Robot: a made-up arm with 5 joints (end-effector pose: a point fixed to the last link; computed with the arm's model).
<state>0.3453 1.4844 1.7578 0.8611 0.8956</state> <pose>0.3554 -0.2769 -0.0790 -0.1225 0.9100 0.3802 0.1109</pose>
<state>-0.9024 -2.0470 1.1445 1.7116 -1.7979</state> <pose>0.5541 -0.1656 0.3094 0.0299 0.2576 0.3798 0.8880</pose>
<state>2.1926 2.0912 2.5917 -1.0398 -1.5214</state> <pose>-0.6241 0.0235 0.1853 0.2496 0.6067 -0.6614 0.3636</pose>
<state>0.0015 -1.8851 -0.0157 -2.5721 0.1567</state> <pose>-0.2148 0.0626 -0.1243 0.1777 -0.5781 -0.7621 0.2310</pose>
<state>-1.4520 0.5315 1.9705 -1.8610 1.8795</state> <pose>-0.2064 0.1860 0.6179 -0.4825 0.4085 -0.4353 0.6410</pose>
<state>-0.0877 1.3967 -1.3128 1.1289 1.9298</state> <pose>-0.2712 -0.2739 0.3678 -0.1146 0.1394 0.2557 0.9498</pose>
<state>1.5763 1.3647 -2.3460 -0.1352 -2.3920</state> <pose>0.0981 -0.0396 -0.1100 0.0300 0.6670 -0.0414 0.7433</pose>
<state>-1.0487 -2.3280 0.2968 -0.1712 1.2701</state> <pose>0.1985 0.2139 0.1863 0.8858 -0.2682 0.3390 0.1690</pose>
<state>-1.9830 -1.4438 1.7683 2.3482 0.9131</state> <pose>-0.3009 0.4039 0.5172 0.4444 -0.0173 -0.7250 0.5258</pose>
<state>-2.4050 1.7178 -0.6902 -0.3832 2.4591</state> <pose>0.0067 -0.1112 0.3135 0.7512 0.3483 -0.4231 0.3679</pose>
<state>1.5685 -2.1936 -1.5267 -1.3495 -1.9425</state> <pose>0.0033 0.4000 0.8806 -0.2485 -0.3262 0.5119 0.7549</pose>
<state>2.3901 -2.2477 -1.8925 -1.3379 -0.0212</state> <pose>0.3072 0.8568 0.7753 -0.4603 0.0246 0.8239 0.3296</pose>
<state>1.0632 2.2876 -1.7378 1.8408 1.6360</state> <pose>-0.6230 0.1391 0.3422 -0.2258 0.0560 -0.4303 0.8722</pose>
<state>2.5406 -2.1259 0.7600 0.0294 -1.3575</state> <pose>0.1204 -0.0157 -0.0385 0.4943 -0.7145 -0.4951 0.0102</pose>
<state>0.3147 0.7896 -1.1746 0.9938 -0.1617</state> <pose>-0.7882 0.2452 0.5560 -0.0238 0.1813 -0.7686 0.6130</pose>
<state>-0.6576 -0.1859 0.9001 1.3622 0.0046</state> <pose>0.5879 0.0260 0.4370 -0.3678 0.4383 0.6027 0.5562</pose>
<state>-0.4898 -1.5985 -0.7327 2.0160 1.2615</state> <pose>-0.5453 -0.0815 0.3512 -0.7853 -0.4231 -0.3772 0.2490</pose>
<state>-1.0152 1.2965 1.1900 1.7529 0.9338</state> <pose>0.4603 0.1915 0.3975 -0.6922 0.6963 0.0791 0.1726</pose>
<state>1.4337 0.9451 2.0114 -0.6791 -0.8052</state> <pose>0.0701 -0.5996 0.1724 0.0826 0.1873 -0.1751 0.9630</pose>
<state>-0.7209 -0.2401 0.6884 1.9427 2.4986</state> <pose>-0.1316 -0.0153 0.3420 -0.4471 -0.6374 -0.5492 0.3037</pose>
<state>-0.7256 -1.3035 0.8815 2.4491 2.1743</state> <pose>-0.1266 -0.0452 0.3390 -0.2905 -0.5288 -0.5600 0.5678</pose>
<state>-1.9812 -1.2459 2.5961 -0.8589 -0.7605</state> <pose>-0.4163 0.2994 0.9800 -0.6830 -0.3397 -0.5090 0.3988</pose>
